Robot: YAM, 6 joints.
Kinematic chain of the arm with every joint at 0, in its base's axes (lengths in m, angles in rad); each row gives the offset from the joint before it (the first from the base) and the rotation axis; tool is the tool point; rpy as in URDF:
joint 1: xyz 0 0 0.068 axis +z
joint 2: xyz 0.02 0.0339 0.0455 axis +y
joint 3: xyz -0.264 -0.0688 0 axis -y
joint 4: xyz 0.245 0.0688 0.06 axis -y
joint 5: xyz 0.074 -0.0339 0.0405 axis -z
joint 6: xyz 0.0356 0 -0.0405 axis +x
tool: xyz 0 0 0 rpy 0 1.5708 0
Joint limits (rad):
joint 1: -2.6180..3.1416
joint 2: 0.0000..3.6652
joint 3: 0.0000..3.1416
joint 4: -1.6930..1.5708
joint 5: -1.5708..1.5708
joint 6: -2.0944..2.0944
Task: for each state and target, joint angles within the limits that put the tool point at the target. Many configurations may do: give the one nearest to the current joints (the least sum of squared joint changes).
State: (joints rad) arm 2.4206 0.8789 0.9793 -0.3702 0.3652 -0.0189
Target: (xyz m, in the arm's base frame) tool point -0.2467 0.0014 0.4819
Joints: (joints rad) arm 3.1416 1.1591 1.4041 -0.1645 0.0394 -0.0189
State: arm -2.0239 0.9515 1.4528 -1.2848 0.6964 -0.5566
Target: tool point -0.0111 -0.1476 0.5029
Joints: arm -1.5107 1.0826 1.7469 -1.0827 0.5945 -0.5566
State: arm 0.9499 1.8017 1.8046 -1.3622 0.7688 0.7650
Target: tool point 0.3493 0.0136 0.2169
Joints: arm 0.1124 1.9758 1.5622 -1.4014 0.8055 0.7650
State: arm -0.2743 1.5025 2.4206 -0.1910 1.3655 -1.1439
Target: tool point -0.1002 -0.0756 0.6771
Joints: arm 0.3624 1.1184 2.6193 -0.1536 1.4146 -1.1439
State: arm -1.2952 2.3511 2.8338 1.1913 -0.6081 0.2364
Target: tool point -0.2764 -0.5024 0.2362
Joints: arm -2.1107 2.8848 2.5050 1.4650 -0.6373 0.2364
